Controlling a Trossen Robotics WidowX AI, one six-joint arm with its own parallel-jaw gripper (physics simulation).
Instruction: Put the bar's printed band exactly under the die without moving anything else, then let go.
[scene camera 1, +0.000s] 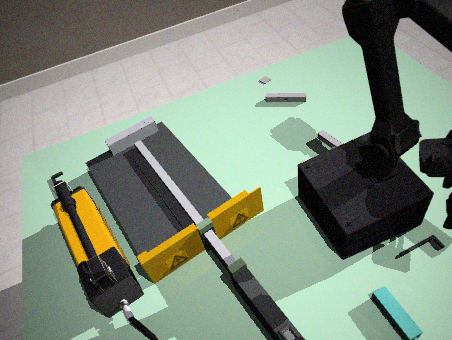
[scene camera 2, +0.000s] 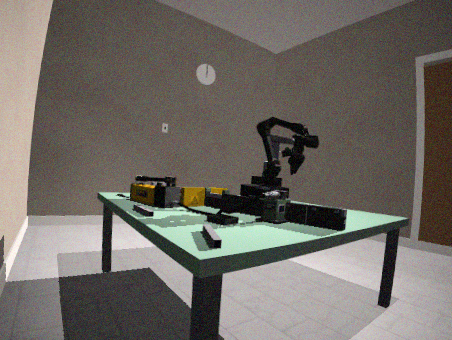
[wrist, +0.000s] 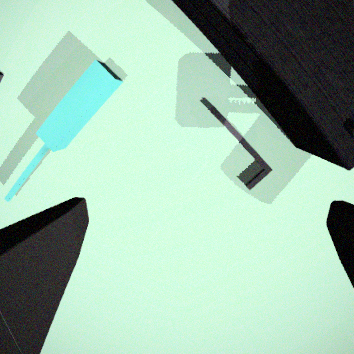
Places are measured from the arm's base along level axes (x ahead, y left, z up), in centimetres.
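Pixels of known places: gripper, fingertip midpoint: (scene camera 1: 445, 206) (scene camera 2: 292, 174) (wrist: 210, 211); arm's base at its link origin: (scene camera 1: 378, 167) (scene camera 2: 269, 185).
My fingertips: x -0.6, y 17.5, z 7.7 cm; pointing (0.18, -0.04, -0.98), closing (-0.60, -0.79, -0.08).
Observation:
For each thing: its top centre in the pictures, then the offset to it from my fingertips. "*": a spot on its surface instead. Level surfaces: height alone.
- dark bed at its surface level: dz -14.7 cm
- yellow guard at a spot on its surface: (scene camera 1: 177, 255) * dx +48.2, dy -18.2, dz -15.0 cm
- loose grey bar at its top centre: (scene camera 1: 285, 95) dx +3.8, dy -62.1, dz -17.7 cm
- pale bar at its top centre: (scene camera 1: 336, 142) dx -0.2, dy -36.7, dz -17.7 cm
- black device at a spot on its surface: (scene camera 1: 95, 225) * dx +64.7, dy -31.0, dz -11.3 cm
- hex key at its top centre: (wrist: 231, 148) (scene camera 1: 422, 249) dx -1.7, dy -1.9, dz -19.1 cm
- cyan-handled tool at its top centre: (wrist: 43, 142) (scene camera 1: 416, 335) dx +10.5, dy +13.2, dz -16.9 cm
- small tile at its top centre: (scene camera 1: 265, 79) dx +5.9, dy -75.3, dz -19.4 cm
My gripper (wrist: 210, 211) is open and empty in the wrist view, high above the table. In the scene camera 2 view it hangs beside the arm, pointing down. In scene camera 1, a long pale strip (scene camera 1: 170, 180) lies along the dark bed (scene camera 1: 200, 175) and passes a gap in the yellow guard (scene camera 1: 177, 255). A loose grey bar (scene camera 1: 286, 97) lies behind, and another pale bar (scene camera 1: 329, 139) is partly hidden by the arm's base. The gripper is well away from these bars. I cannot make out a printed band, nor tell which part is the die.
A yellow and black device (scene camera 1: 95, 225) (scene camera 2: 147, 194) stands left of the bed. A hex key (scene camera 1: 425, 242) (wrist: 232, 132) lies beside the arm's black base (scene camera 1: 345, 215) (wrist: 310, 75). A cyan-handled tool (scene camera 1: 397, 312) (wrist: 80, 107) lies nearby. A small tile (scene camera 1: 264, 80) lies at the back.

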